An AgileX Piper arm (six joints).
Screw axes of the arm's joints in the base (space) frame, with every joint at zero. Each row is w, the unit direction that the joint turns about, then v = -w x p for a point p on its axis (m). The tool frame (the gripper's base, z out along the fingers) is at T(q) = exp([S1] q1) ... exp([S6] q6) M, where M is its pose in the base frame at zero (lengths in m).
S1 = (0, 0, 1, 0, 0, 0)
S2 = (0, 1, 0, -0.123, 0, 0)
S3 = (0, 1, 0, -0.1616, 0, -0.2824)
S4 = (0.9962, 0, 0.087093, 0, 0.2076, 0)
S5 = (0, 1, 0, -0.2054, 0, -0.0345)
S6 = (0.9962, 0, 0.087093, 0, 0.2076, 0)
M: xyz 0.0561 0 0.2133 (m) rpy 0 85 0 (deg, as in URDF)
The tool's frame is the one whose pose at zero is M.
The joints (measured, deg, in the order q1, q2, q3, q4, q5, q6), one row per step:
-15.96 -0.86 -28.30 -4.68 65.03 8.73
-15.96 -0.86 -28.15 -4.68 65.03 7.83
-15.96 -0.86 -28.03 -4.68 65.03 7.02
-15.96 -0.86 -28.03 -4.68 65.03 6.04
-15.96 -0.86 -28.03 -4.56 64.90 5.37
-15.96 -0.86 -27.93 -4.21 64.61 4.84
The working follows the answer.
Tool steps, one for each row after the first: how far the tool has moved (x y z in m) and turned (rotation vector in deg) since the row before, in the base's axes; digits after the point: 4 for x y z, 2 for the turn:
0.0003 -0.0001 -0.0007 -0.68 0.42 0.46
0.0002 -0.0001 -0.0006 -0.62 0.36 0.42
0.0000 0.0000 0.0000 -0.78 0.30 0.50
0.0002 0.0001 0.0002 -0.48 0.05 0.42
0.0006 0.0004 -0.0001 -0.21 -0.10 0.48

Tool pose at each row, in the base's axes (x y z in m, rotation vector in deg; rounded; the steps above come from the unrounded poses):
-0.0114 -0.0037 0.2699 26.31 118.08 -9.98
-0.0111 -0.0038 0.2692 25.41 118.47 -10.51
-0.0109 -0.0039 0.2686 24.60 118.79 -10.99
-0.0109 -0.0039 0.2686 23.59 119.03 -11.57
-0.0107 -0.0037 0.2688 22.86 119.07 -11.84
-0.0101 -0.0034 0.2687 22.22 119.01 -11.74

